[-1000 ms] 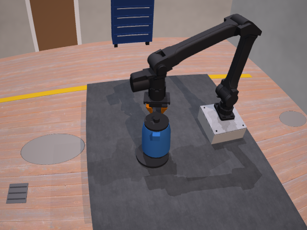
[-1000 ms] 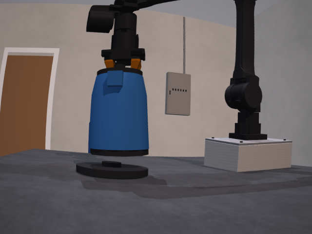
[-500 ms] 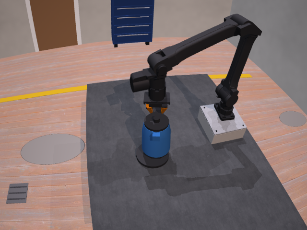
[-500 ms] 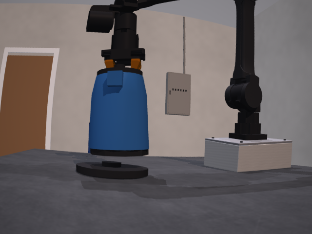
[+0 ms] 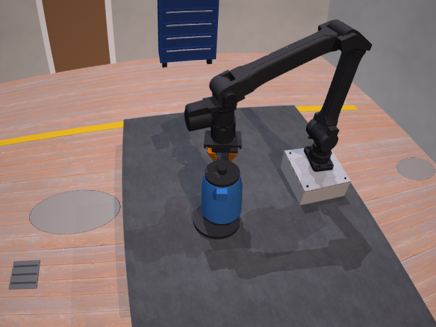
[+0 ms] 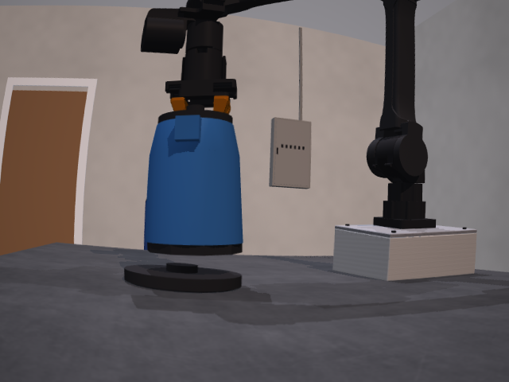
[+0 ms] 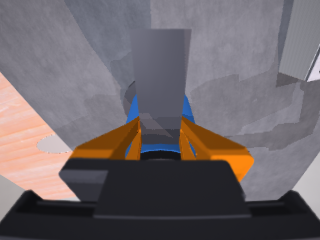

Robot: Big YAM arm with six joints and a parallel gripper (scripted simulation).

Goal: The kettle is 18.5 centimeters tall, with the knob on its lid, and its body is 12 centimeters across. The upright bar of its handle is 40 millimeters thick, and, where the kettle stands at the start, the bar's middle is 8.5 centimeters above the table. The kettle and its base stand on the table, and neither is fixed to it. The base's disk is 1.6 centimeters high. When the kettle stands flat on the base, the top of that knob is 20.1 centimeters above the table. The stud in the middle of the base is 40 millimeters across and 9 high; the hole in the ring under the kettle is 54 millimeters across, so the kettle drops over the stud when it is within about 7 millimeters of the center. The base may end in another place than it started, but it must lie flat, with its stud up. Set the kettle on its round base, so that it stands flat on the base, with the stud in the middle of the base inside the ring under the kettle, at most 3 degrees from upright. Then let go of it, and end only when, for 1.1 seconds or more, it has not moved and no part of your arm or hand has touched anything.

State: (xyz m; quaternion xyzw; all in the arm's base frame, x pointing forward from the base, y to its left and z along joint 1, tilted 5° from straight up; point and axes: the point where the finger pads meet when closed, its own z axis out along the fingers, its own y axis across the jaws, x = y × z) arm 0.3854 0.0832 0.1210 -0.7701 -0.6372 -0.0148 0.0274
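Now: the blue kettle 50 mm below my hand and 30 mm to the left of it. From my hand the other things lie so: black round base 180 mm below, 70 mm to the left, 20 mm ahead.
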